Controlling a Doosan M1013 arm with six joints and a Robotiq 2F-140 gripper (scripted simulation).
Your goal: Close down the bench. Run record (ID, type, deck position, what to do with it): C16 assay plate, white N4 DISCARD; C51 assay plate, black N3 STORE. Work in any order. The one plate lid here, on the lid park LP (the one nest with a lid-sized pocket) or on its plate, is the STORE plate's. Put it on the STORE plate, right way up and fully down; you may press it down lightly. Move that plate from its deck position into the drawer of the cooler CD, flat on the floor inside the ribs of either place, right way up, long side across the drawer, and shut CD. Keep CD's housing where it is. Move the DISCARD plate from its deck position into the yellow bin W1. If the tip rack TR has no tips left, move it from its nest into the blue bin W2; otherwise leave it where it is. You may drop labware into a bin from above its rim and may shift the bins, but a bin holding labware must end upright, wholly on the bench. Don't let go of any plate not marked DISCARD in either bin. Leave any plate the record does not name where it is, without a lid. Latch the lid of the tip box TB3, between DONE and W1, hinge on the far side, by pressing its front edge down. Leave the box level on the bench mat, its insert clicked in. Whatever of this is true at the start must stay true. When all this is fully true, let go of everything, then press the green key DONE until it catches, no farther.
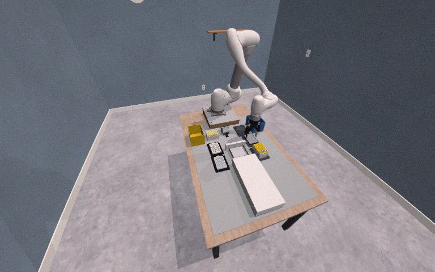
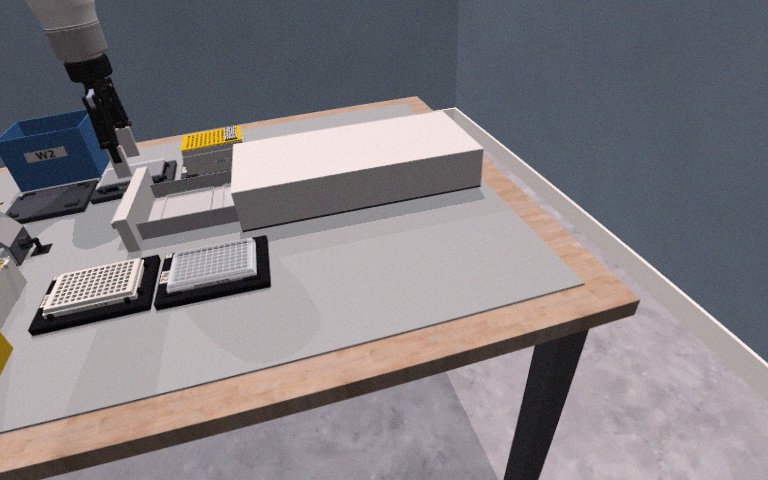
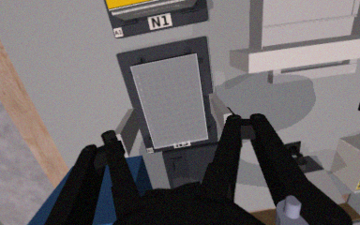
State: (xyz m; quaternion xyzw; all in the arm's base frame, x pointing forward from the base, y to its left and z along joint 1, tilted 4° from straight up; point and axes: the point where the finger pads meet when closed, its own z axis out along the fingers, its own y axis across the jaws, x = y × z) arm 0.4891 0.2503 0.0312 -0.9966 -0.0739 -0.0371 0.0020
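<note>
The grey plate lid is 4 cm below my hand. Round my hand: blue bin W2 (20 cm behind, 11 cm to the left, 3 cm below); then black plate (5 cm below); then yellow tip rack TR (17 cm ahead, 1 cm to the left, 1 cm below).
</note>
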